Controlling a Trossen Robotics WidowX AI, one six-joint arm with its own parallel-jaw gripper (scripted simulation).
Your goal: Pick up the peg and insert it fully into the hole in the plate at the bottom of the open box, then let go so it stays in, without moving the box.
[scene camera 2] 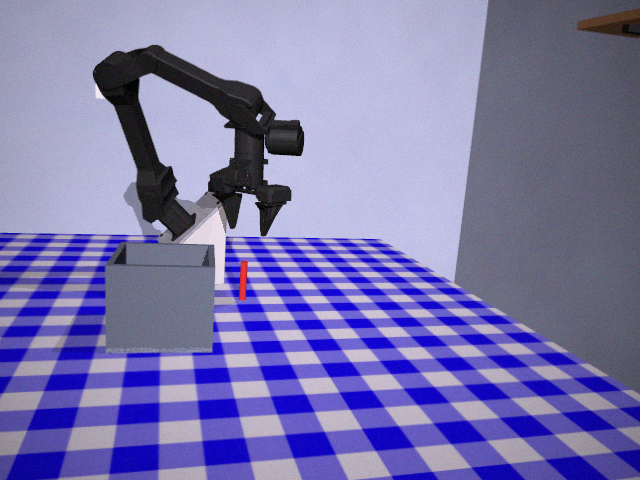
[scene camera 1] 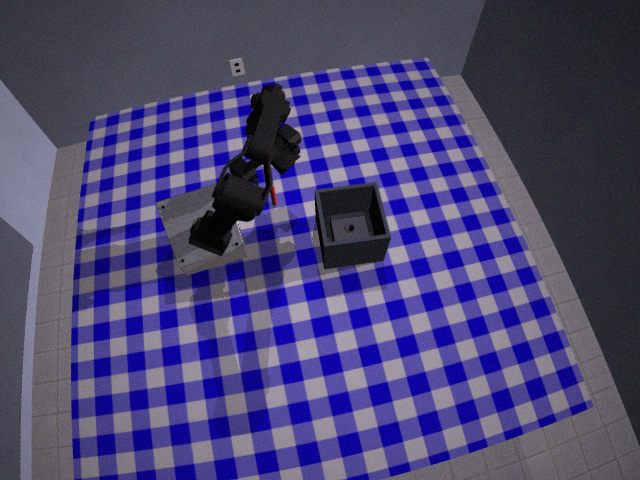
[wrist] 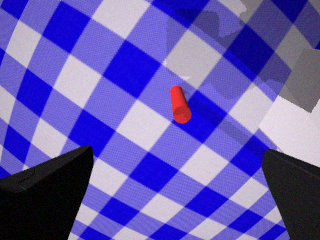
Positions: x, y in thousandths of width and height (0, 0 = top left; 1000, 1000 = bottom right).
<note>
I see my gripper (scene camera 2: 387, 484) and a grey box (scene camera 2: 249, 620).
The grey box also shows in scene camera 1 (scene camera 1: 571, 411). My gripper shows as well in scene camera 1 (scene camera 1: 423, 361) and in the wrist view (wrist: 570, 660). The wrist view does not show the grey box: it is out of frame.
</note>
